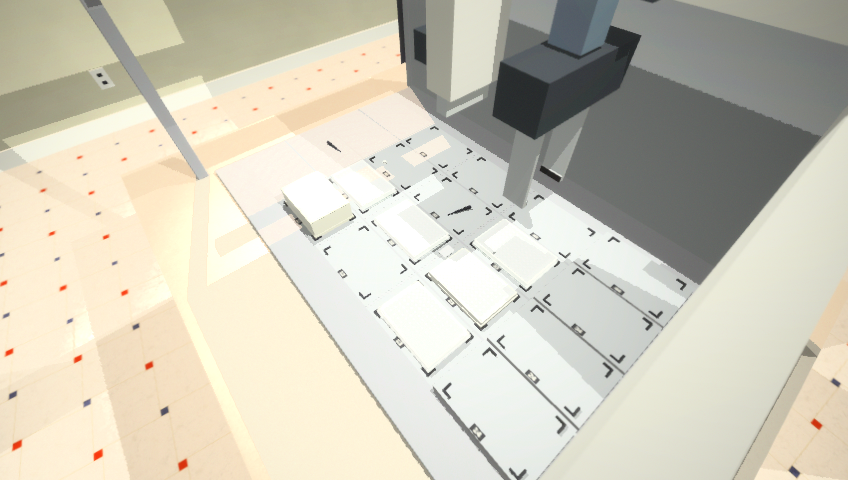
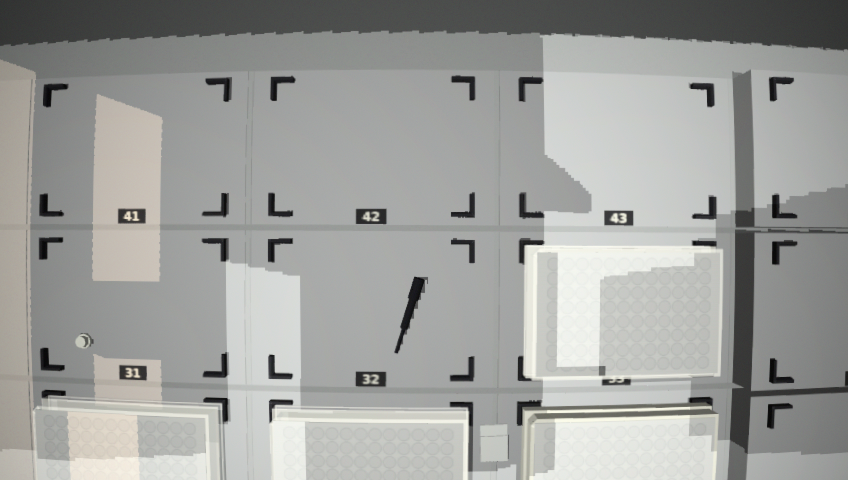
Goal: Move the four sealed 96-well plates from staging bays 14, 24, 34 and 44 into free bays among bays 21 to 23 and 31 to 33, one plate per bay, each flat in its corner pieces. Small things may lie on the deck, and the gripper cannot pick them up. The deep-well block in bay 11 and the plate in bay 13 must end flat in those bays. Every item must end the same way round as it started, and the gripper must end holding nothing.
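Places are measured from the robot's base along level axes (x ahead, y left, z up), in metres.
Where they show: gripper, fingertip midpoint: point(image 1: 533, 187); robot's base at its link origin: point(image 1: 285, 202).
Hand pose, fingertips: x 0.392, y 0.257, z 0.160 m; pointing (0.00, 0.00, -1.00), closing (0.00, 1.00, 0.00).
Observation:
Each offset is from my fingertips to the top centre of the thing. "pt": to the spot under its first point.
My gripper point(image 1: 534, 187) is open and empty, raised above the far side of the deck near bays 42 and 43. Sealed plates lie in bay 21 @(pt 0.318 m back, 0.111 m right, 0.145 m down) point(image 1: 363, 184) point(image 2: 127, 443), bay 22 @(pt 0.157 m back, 0.110 m right, 0.145 m down) point(image 1: 411, 228) point(image 2: 368, 446) and bay 33 @(pt 0.006 m ahead, 0.006 m right, 0.146 m down) point(image 1: 515, 252) point(image 2: 623, 312). Another plate @(0.000 m ahead, 0.107 m right, 0.145 m down) point(image 1: 473, 285) point(image 2: 621, 446) lies in bay 23. The deep-well block @(0.328 m back, 0.214 m right, 0.118 m down) point(image 1: 317, 202) sits in bay 11, and a plate @(0.000 m ahead, 0.214 m right, 0.145 m down) point(image 1: 423, 327) lies in bay 13. Bays 14, 24, 34 and 44 hold no plate. Bays 31 and 32 hold no plate either.
A small round piece @(0.363 m back, 0.025 m right, 0.156 m down) point(image 1: 385, 161) point(image 2: 83, 340) lies in bay 31. A black pen-like object @(0.140 m back, 0.003 m right, 0.152 m down) point(image 1: 459, 210) point(image 2: 409, 314) lies in bay 32, another @(0.489 m back, 0.083 m right, 0.152 m down) point(image 1: 333, 145) on the left deck. A small pale block @(0.083 m back, 0.089 m right, 0.159 m down) point(image 1: 446, 251) point(image 2: 493, 443) lies between bays 22 and 23. The pipetting stage point(image 1: 467, 53) hangs behind.

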